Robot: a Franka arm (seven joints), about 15 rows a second.
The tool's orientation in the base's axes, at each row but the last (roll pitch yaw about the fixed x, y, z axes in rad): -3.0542, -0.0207, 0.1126; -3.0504, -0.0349, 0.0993; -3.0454, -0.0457, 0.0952; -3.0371, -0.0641, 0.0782; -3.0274, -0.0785, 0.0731; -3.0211, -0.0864, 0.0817; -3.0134, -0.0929, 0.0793; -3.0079, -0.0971, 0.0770; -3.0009, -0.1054, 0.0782; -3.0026, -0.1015, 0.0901; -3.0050, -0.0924, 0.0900
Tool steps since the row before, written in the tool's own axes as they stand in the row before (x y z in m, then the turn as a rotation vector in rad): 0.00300, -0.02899, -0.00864, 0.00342, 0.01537, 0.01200; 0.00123, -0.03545, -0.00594, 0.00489, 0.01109, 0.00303; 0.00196, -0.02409, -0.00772, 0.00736, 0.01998, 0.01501; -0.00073, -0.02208, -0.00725, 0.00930, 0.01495, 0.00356; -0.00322, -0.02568, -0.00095, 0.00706, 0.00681, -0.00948; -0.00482, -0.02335, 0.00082, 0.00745, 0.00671, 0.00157; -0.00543, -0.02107, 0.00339, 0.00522, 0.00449, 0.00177; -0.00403, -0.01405, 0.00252, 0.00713, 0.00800, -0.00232; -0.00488, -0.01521, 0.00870, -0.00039, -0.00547, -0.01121; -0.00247, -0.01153, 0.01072, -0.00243, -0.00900, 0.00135; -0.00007, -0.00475, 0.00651, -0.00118, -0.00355, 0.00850
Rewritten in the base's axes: -0.00041, 0.02826, 0.01120, 0.00527, -0.01376, -0.01322; -0.00254, 0.03468, 0.00918, 0.00607, -0.01022, -0.00385; -0.00071, 0.02327, 0.01008, 0.00984, -0.01759, -0.01651; -0.00299, 0.02103, 0.00945, 0.01071, -0.01370, -0.00449; -0.00536, 0.02508, 0.00361, 0.00692, -0.00736, 0.00917; -0.00686, 0.02280, 0.00157, 0.00813, -0.00583, -0.00171; -0.00702, 0.02084, -0.00117, 0.00573, -0.00378, -0.00184; -0.00504, 0.01391, -0.00101, 0.00759, -0.00768, 0.00192; -0.00543, 0.01590, -0.00696, -0.00193, 0.00370, 0.01176; -0.00270, 0.01271, -0.00922, -0.00322, 0.00885, -0.00034; -0.00004, 0.00561, -0.00578, -0.00086, 0.00462, -0.00801
